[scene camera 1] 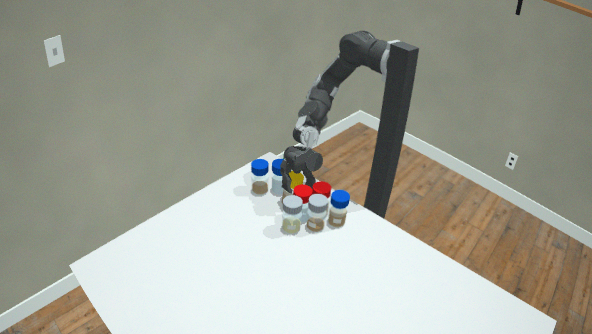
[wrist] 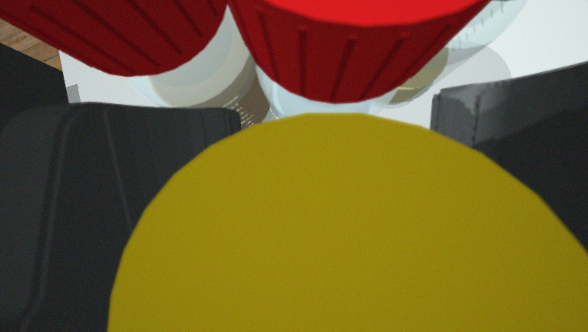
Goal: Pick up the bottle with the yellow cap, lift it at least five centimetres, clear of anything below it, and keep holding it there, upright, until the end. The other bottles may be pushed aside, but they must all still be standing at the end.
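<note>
The bottle with the yellow cap (scene camera 1: pixel 297 179) (wrist: pixel 345 225) is upright between the fingers. Its cap fills the lower middle of the wrist view; its base is hidden in the scene view, so any gap to the table cannot be told. My gripper (scene camera 1: pixel 299 185) (wrist: pixel 322 193) points down and is shut on this bottle, with one dark finger on each side. One red-capped bottle (scene camera 1: pixel 303 193) (wrist: pixel 350 65) stands very close in front of it, and another red-capped bottle (scene camera 1: pixel 322 189) (wrist: pixel 135 35) stands beside that one.
Two grey-capped bottles (scene camera 1: pixel 292 205) (scene camera 1: pixel 318 203) and a blue-capped bottle (scene camera 1: pixel 340 199) stand in front of the red ones. Two more blue-capped bottles (scene camera 1: pixel 259 168) (scene camera 1: pixel 278 168) stand left of the gripper. The white table (scene camera 1: pixel 300 280) ends behind them, near the dark post (scene camera 1: pixel 395 125).
</note>
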